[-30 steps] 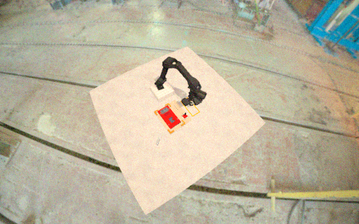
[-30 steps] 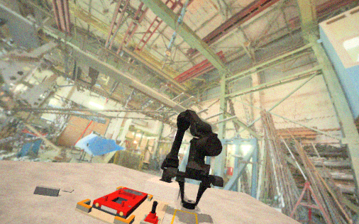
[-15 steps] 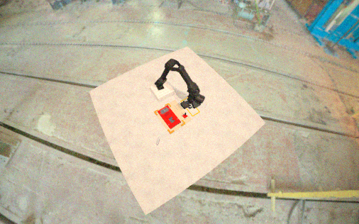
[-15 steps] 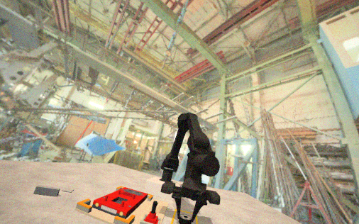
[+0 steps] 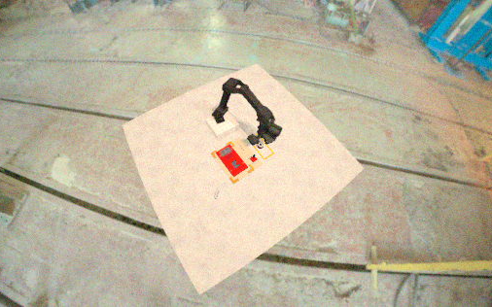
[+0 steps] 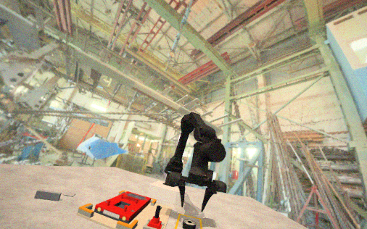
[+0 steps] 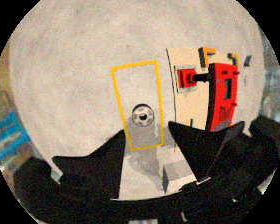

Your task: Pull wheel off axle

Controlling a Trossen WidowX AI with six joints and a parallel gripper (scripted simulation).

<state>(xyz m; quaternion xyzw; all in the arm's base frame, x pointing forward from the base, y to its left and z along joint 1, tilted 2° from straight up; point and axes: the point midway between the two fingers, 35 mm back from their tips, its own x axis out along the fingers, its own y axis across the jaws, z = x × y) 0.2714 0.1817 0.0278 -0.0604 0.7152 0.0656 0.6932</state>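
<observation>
Right now the black wheel is 5 cm below my gripper tip. The rest, counted from my gripper tip: dark flat piece (20 cm ahead, 38 cm to the right, 5 cm below).
</observation>
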